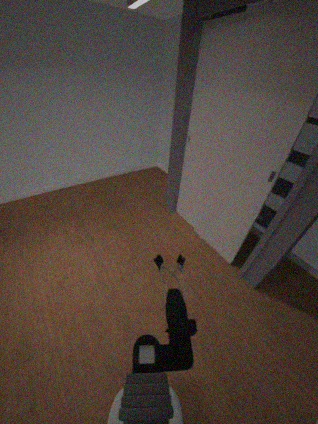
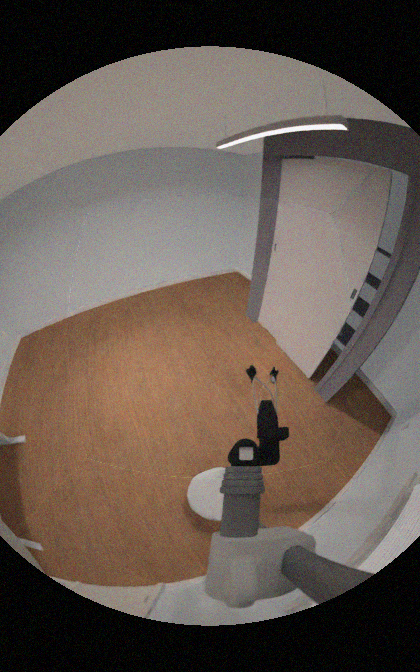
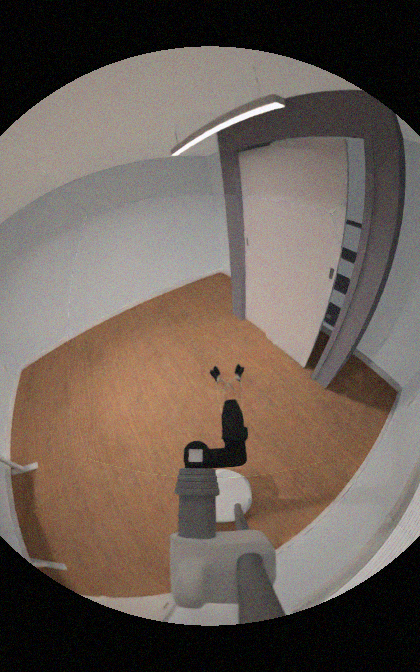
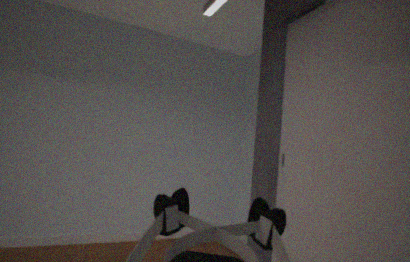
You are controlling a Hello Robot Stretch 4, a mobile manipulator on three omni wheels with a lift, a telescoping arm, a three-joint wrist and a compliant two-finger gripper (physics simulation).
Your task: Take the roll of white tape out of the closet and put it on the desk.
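Places are measured from the robot's base along level axes (x ahead, y left, z up), in millimetres.
Where they show: gripper, fingertip midpoint: (image 1: 169,255) (image 4: 219,208).
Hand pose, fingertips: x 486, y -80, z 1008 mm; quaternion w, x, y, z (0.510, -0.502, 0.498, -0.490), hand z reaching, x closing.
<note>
After its pixels a point has its place.
The closet's dark grey frame (image 1: 181,125) {z 1178, x 2024, y -329 mm} (image 2: 265,225) (image 3: 235,225) (image 4: 267,100) {z 1456, x 2080, y -308 mm} stands to the right. A pale sliding door (image 1: 235,125) {z 1303, x 1511, y -679 mm} (image 2: 310,240) (image 3: 290,230) (image 4: 345,125) {z 1247, x 1568, y -645 mm} covers most of its opening. At the door's right edge a narrow gap shows a column of dark and light bands; what they are is unclear. My gripper (image 1: 170,261) {z 1008, x 486, y -80 mm} (image 2: 263,372) (image 3: 227,372) (image 4: 219,208) {z 1008, x 486, y -80 mm} is open and empty, its two fingertips apart, in front of and left of the door. The roll of white tape does not show, and no desk can be made out.
Blue-grey walls (image 1: 75,100) {z 1305, x 2942, y 1109 mm} (image 2: 150,240) meet the wooden floor (image 1: 75,280) {z -27, x 934, y 711 mm} (image 2: 125,400) at the back and left. White bars (image 2: 12,440) (image 3: 25,468) jut in at the left edge, low down. A white rounded base (image 2: 205,495) (image 3: 232,495) shows beneath my arm. A lamp (image 2: 300,128) (image 3: 235,120) hangs overhead.
</note>
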